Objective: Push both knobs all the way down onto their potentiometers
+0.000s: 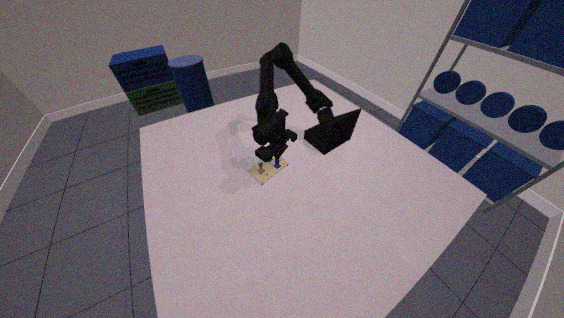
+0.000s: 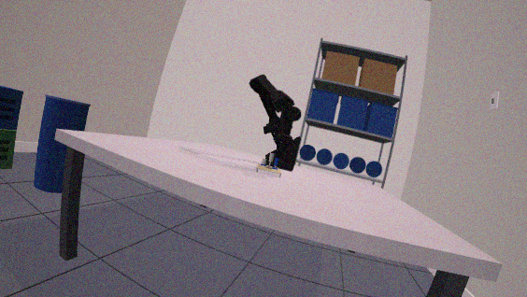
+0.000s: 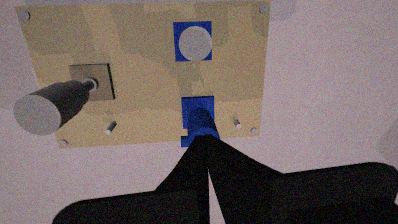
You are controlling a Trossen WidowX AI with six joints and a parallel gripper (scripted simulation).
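Right now the blue knob is 1 cm below my gripper tip. The rest, counted from my gripper tip: grey knob 7 cm ahead.
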